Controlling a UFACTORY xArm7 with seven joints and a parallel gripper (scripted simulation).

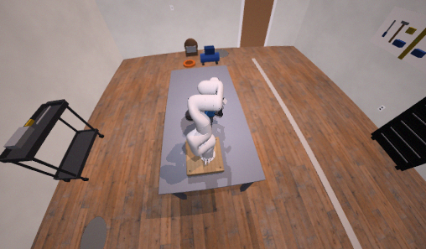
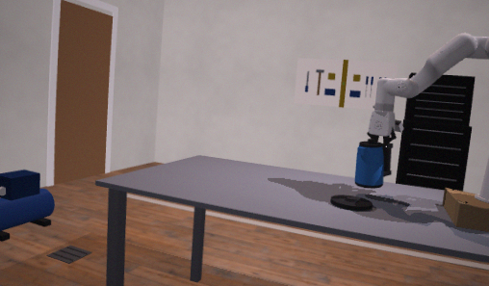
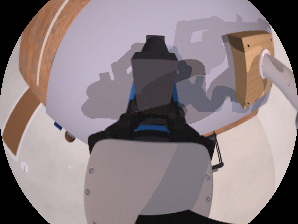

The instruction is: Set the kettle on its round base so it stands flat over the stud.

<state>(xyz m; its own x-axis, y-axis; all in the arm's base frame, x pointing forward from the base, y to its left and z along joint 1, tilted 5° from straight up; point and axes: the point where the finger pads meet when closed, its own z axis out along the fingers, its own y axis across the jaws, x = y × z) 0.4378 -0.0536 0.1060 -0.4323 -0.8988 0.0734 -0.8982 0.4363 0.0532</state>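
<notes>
Now: the blue kettle 60 mm below my hand, 20 mm to the left of it and 10 mm ahead of it. Also, from my hand: black round base (240 mm to the left, 190 mm below, 50 mm ahead).
</notes>
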